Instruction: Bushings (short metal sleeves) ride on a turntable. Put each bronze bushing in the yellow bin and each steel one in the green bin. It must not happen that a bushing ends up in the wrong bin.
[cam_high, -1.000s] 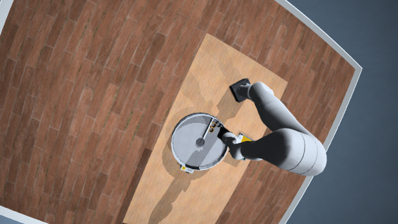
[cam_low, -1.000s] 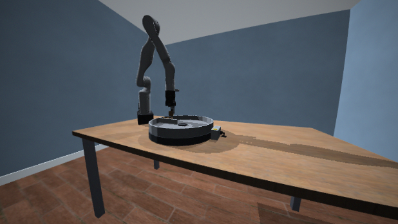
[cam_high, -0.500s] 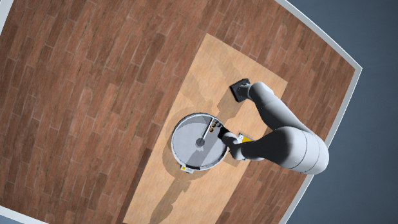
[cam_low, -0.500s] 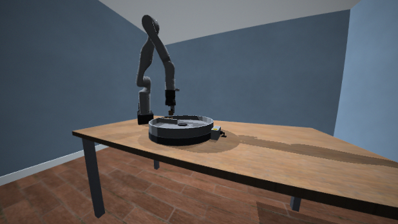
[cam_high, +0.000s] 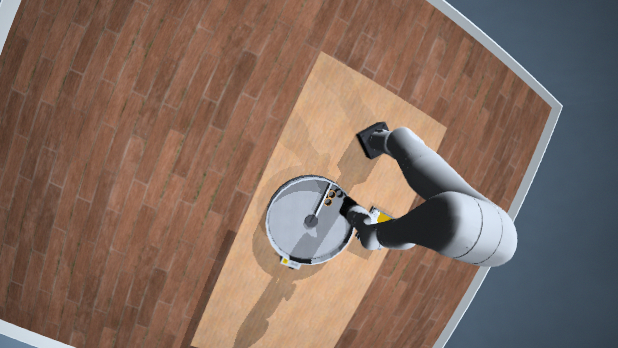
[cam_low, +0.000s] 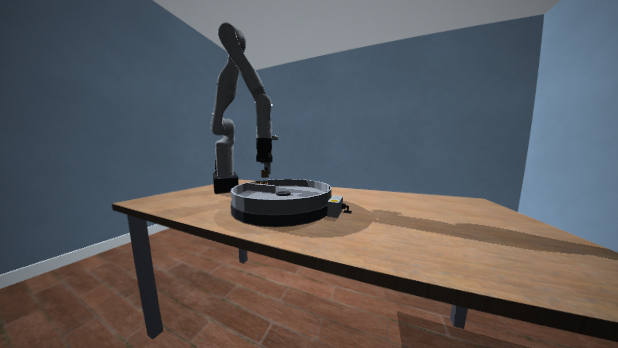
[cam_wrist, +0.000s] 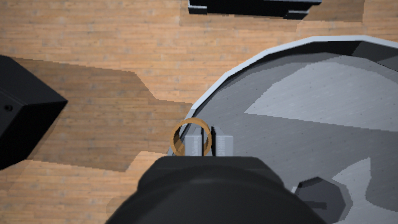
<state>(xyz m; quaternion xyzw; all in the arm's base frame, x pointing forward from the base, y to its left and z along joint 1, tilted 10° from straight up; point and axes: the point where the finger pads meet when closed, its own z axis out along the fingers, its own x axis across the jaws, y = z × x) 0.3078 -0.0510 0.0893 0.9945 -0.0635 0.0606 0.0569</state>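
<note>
Now: the bin 24 cm to the left of my hand, 12 cm below it and 10 cm ahead of it. Also, from my hand: turntable 13 cm ahead, 12 cm to the right, 9 cm below.
</note>
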